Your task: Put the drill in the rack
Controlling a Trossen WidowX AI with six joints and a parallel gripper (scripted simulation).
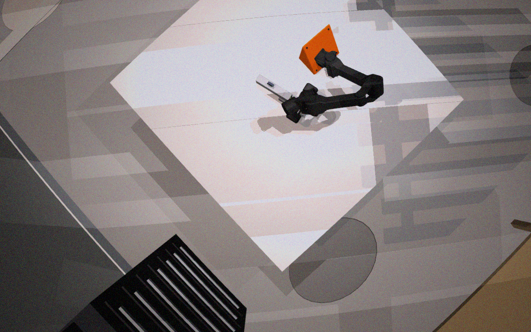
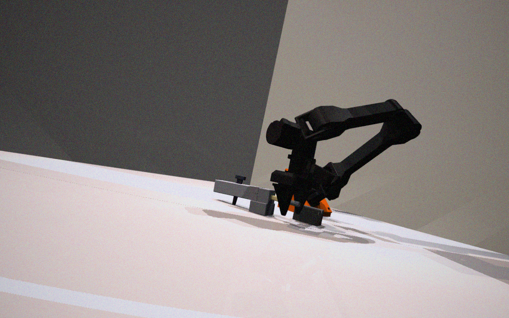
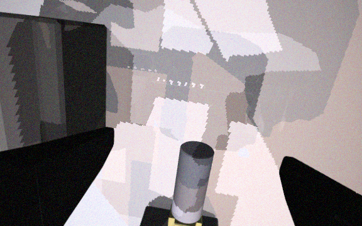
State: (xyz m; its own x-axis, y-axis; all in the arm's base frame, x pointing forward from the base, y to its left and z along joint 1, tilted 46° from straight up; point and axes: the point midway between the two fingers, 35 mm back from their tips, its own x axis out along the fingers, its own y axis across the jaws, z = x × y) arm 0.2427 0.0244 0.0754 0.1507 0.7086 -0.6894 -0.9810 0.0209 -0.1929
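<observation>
My gripper tip is now 50 mm to the left of the drill and 30 mm below it. From my gripper tip the other things lie so: dark key: 170 mm to the right, 30 mm above, 20 mm ahead; then long grey holder: 150 mm to the right, 20 mm ahead, 20 mm above; then grey rack: 80 mm behind, 10 mm to the left.
</observation>
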